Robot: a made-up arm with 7 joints. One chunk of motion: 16 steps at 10 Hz.
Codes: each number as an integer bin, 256 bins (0 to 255) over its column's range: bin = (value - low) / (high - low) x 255, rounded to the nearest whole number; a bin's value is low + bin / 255 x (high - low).
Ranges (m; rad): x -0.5..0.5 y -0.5..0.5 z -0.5..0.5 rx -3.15..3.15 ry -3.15..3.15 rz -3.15..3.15
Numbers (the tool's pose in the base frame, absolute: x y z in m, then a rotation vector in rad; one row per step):
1: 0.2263 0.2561 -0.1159 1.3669 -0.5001 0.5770
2: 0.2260 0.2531 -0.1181 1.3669 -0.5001 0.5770
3: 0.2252 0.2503 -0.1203 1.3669 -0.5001 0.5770
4: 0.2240 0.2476 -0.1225 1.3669 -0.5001 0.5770
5: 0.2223 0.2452 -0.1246 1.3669 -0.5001 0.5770
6: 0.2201 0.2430 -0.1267 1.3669 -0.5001 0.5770
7: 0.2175 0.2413 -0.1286 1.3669 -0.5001 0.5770
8: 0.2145 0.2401 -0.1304 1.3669 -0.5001 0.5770
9: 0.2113 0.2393 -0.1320 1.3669 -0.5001 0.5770
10: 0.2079 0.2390 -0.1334 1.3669 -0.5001 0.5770
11: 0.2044 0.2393 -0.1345 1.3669 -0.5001 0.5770
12: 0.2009 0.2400 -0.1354 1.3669 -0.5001 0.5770
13: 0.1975 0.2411 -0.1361 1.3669 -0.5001 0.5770
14: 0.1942 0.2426 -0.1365 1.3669 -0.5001 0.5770
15: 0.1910 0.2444 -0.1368 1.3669 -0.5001 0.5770
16: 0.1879 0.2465 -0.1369 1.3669 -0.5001 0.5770
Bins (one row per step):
1: 185 193 98 183 107 151
2: 185 192 97 183 107 151
3: 185 191 97 183 107 151
4: 185 191 96 183 107 151
5: 184 190 96 183 107 151
6: 184 189 95 183 107 151
7: 183 189 95 183 107 151
8: 182 189 94 183 107 151
9: 181 189 94 183 107 151
10: 181 188 93 183 107 151
11: 180 189 93 183 107 151
12: 179 189 93 183 107 151
13: 178 189 93 183 107 151
14: 177 189 93 183 107 151
15: 176 190 93 183 107 151
16: 175 190 93 183 107 151

